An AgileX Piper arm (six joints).
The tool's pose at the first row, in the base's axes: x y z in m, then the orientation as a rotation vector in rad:
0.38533, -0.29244, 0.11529, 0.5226, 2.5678, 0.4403
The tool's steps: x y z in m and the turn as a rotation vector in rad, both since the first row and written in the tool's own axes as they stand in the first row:
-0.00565, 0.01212, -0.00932, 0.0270, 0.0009, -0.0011
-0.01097, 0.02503, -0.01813, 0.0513, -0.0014, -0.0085
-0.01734, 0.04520, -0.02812, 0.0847, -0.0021, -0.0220
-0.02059, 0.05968, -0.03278, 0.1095, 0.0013, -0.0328
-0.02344, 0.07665, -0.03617, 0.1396, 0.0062, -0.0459
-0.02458, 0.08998, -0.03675, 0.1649, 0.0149, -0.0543
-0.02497, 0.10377, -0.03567, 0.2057, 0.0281, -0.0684
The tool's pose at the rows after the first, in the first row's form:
0.38856, -0.28625, 0.13002, 0.5306, 2.5780, 0.4061
0.39200, -0.27912, 0.14451, 0.5297, 2.5849, 0.3718
0.39773, -0.26634, 0.16324, 0.5236, 2.5966, 0.3243
0.40206, -0.25606, 0.17408, 0.5177, 2.6087, 0.2900
0.40741, -0.24316, 0.18469, 0.5102, 2.6236, 0.2483
0.41179, -0.23211, 0.19086, 0.5069, 2.6399, 0.2154
0.41653, -0.21998, 0.19554, 0.5006, 2.6647, 0.1614

